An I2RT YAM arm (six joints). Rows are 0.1 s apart.
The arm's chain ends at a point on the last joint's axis. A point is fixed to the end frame.
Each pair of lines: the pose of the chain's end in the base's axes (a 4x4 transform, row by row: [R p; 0 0 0 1], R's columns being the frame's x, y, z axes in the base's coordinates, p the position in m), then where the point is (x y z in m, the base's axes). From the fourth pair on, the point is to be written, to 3 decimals.
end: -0.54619 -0.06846 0.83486 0.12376; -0.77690 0.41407 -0.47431 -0.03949; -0.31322 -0.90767 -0.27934 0.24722; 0 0 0 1
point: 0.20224 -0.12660 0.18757
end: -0.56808 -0.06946 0.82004 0.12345; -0.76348 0.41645 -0.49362 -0.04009; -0.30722 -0.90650 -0.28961 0.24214; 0 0 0 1
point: 0.19913 -0.12897 0.18150
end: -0.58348 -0.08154 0.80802 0.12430; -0.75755 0.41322 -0.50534 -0.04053; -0.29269 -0.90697 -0.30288 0.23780; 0 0 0 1
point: 0.19767 -0.13065 0.17614
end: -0.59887 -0.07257 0.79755 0.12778; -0.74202 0.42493 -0.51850 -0.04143; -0.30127 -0.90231 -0.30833 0.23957; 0 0 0 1
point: 0.199 -0.132 0.177
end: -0.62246 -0.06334 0.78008 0.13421; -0.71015 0.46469 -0.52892 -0.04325; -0.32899 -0.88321 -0.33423 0.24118; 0 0 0 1
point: 0.203 -0.134 0.174
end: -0.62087 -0.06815 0.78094 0.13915; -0.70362 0.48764 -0.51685 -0.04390; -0.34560 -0.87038 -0.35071 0.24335; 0 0 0 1
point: 0.208 -0.132 0.174
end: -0.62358 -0.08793 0.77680 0.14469; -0.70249 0.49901 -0.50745 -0.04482; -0.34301 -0.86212 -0.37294 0.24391; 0 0 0 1
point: 0.212 -0.132 0.172
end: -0.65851 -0.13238 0.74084 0.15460; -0.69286 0.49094 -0.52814 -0.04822; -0.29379 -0.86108 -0.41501 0.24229; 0 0 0 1
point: 0.216 -0.137 0.167
